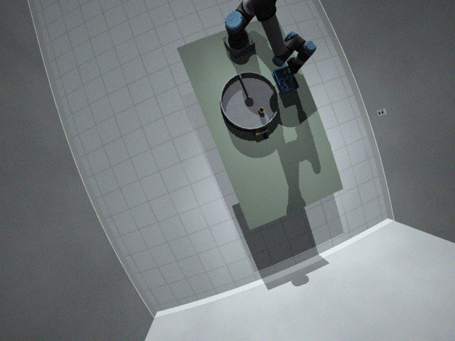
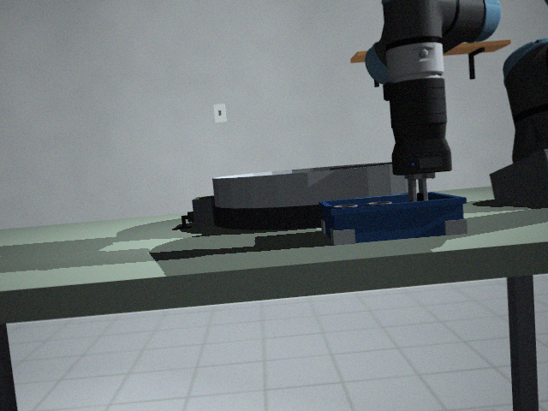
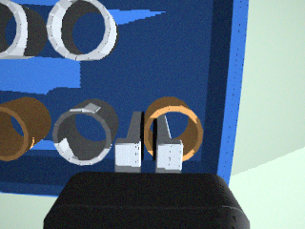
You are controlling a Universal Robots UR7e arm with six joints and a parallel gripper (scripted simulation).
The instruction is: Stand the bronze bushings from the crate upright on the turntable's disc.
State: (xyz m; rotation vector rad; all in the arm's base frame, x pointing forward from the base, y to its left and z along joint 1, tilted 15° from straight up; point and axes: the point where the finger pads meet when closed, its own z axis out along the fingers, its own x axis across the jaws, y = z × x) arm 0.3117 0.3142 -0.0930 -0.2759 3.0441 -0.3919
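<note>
Right now the crate is 4 cm ahead of my hand, 2 cm to the right of it and 2 cm below it. The rest, counted from my hand: turntable disc 35 cm to the right, 18 cm ahead, 1 cm above.
</note>
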